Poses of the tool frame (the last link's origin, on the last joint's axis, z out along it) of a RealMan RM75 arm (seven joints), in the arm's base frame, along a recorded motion.
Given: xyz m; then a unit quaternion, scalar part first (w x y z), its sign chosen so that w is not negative.
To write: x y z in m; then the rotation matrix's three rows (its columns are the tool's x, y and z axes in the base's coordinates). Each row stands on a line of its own. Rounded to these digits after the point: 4 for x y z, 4 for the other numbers.
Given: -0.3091 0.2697 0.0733 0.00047 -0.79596 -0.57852 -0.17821
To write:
-0.3091 0.2697 0.0733
0.2671 0.9211 0.2832
0.9208 -0.3306 0.2069
0.2842 0.2054 -0.9365

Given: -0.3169 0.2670 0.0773 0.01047 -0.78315 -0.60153 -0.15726
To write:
-0.3169 0.2670 0.0773
0.2269 0.9455 0.2337
0.9389 -0.2761 0.2056
0.2589 0.1728 -0.9503

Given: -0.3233 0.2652 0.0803 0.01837 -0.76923 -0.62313 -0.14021
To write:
-0.3233 0.2652 0.0803
0.1841 0.9638 0.1928
0.9535 -0.2227 0.2030
0.2386 0.1465 -0.9600

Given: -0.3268 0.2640 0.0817 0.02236 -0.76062 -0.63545 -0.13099
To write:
-0.3268 0.2640 0.0817
0.1581 0.9725 0.1709
0.9608 -0.1914 0.2005
0.2277 0.1325 -0.9647

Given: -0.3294 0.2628 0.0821 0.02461 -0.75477 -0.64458 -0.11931
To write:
-0.3294 0.2628 0.0821
0.1406 0.9789 0.1484
0.9671 -0.1678 0.1910
0.2118 0.1167 -0.9703

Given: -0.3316 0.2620 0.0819 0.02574 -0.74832 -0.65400 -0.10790
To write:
-0.3316 0.2620 0.0819
0.1213 0.9844 0.1278
0.9732 -0.1432 0.1797
0.1952 0.1026 -0.9754

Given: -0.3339 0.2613 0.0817 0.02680 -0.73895 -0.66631 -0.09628
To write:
-0.3339 0.2613 0.0817
0.0935 0.9899 0.1066
0.9796 -0.1106 0.1679
0.1780 0.0887 -0.9800

